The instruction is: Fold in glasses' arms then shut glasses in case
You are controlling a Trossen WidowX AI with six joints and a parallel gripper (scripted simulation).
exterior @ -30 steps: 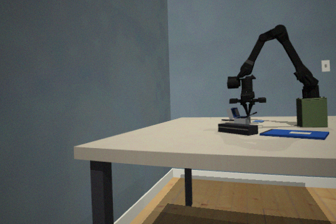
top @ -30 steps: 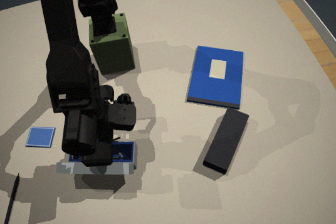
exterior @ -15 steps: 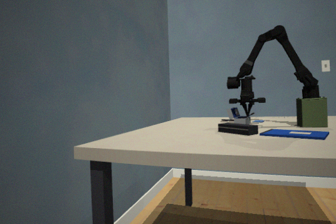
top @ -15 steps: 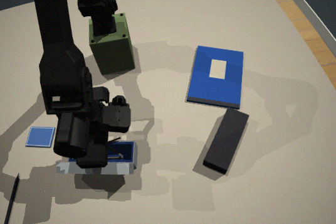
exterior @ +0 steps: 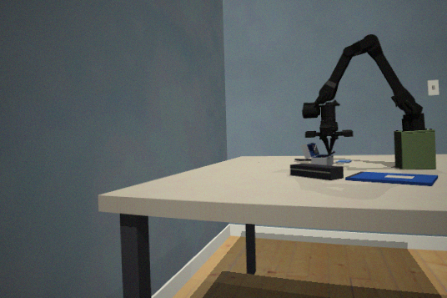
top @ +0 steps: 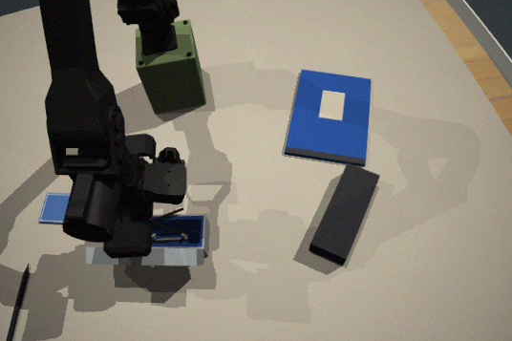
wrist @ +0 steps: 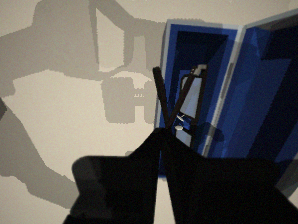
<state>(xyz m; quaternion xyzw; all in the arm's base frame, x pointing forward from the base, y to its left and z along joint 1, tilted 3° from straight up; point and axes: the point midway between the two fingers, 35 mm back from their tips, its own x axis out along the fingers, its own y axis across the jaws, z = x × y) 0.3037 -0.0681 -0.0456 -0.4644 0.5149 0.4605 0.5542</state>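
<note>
My hand is 50 mm short of the glasses case and 40 mm above it. The rest, counted from my hand: small blue square (180 mm to the right, 80 mm below, 70 mm behind); then black box (310 mm to the left, 60 mm below, 60 mm ahead).
</note>
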